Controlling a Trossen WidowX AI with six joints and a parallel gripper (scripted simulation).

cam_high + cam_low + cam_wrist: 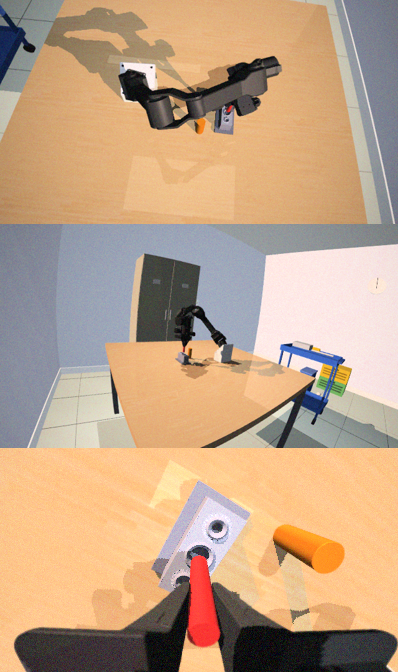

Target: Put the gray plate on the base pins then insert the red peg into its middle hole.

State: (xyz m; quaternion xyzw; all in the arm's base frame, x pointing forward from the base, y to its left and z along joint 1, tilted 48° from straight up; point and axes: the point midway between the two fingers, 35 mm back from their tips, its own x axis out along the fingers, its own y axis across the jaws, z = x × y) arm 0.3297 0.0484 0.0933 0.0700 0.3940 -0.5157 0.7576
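Right now my gripper tip is 7 cm above the gray plate. Also, from my gripper tip: orange cylinder: 9 cm behind, 7 cm to the right, 7 cm below; base: 11 cm below; red peg: right at my gripper tip.
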